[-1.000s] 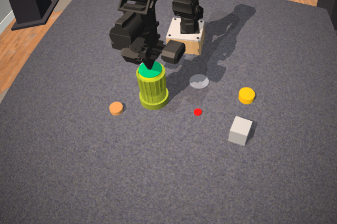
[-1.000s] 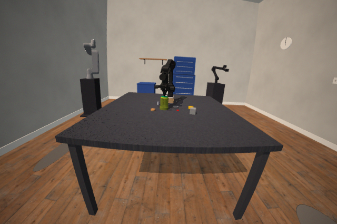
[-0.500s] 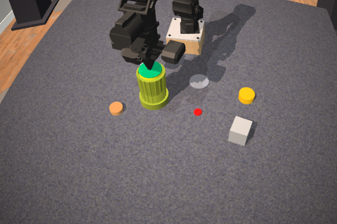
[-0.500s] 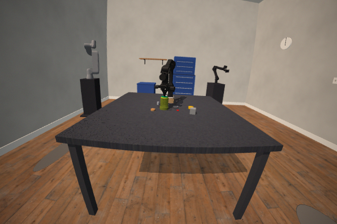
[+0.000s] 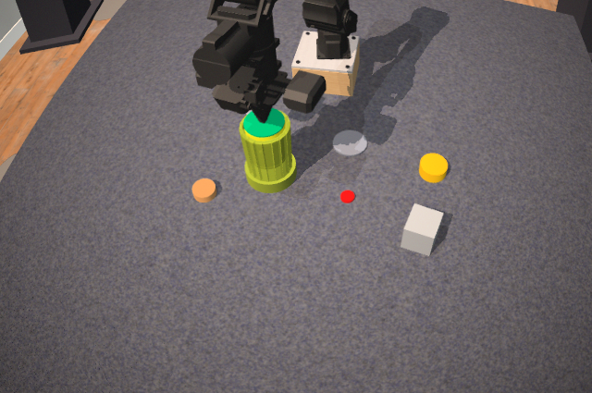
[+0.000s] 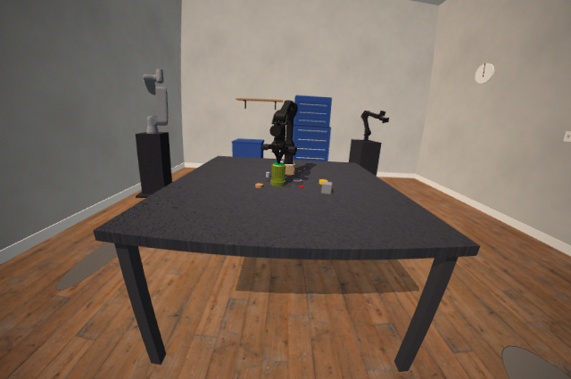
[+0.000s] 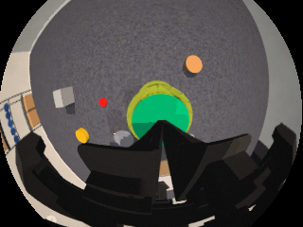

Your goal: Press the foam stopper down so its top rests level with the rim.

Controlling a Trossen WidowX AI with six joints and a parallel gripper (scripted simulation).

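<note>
Now: hand 5 cm above the green foam stopper. Also, from my hand: red dot (6 cm ahead, 12 cm to the left, 15 cm below); then grey disc (6 cm behind, 13 cm to the left, 15 cm below); then orange disc (4 cm ahead, 11 cm to the right, 15 cm below).
</note>
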